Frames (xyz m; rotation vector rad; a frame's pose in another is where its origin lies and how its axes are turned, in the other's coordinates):
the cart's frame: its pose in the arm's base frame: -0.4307 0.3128 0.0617 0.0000 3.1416 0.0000
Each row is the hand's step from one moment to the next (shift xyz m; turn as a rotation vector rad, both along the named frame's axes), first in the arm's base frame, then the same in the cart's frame.
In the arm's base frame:
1: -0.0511 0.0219 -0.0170 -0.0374 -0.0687 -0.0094
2: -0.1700 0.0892 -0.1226 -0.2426 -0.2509 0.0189
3: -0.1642 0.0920 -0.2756 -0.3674 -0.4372 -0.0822
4: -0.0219 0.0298 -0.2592 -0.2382 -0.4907 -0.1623
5: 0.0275 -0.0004 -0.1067 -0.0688 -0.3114 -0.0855
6: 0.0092 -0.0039 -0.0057 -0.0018 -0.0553 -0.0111
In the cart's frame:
1: 0.0511 0.0219 0.0170 0.0374 -0.0687 0.0094
2: 0.1700 0.0892 0.1226 0.2426 -0.2509 -0.0189
3: 0.1642 0.0920 0.2756 0.3674 -0.4372 0.0822
4: 0.0219 0.0298 0.2592 0.2382 -0.4907 0.1623
5: -0.0275 -0.0004 0.1067 0.0688 -0.3114 0.0855
6: -0.0092 -0.0039 0.0057 0.0018 -0.0553 0.0111

